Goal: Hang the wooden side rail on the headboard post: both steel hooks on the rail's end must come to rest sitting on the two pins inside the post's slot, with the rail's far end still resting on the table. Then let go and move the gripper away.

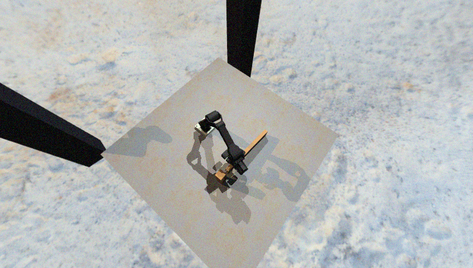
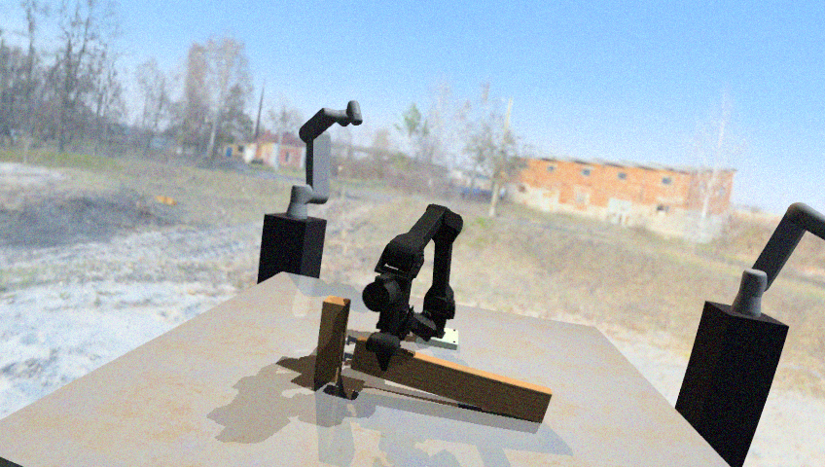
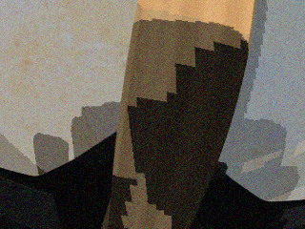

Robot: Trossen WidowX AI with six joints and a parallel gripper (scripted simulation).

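Right now my gripper tip is 1 cm short of the headboard post, 12 cm to the left of it and 4 cm below it.
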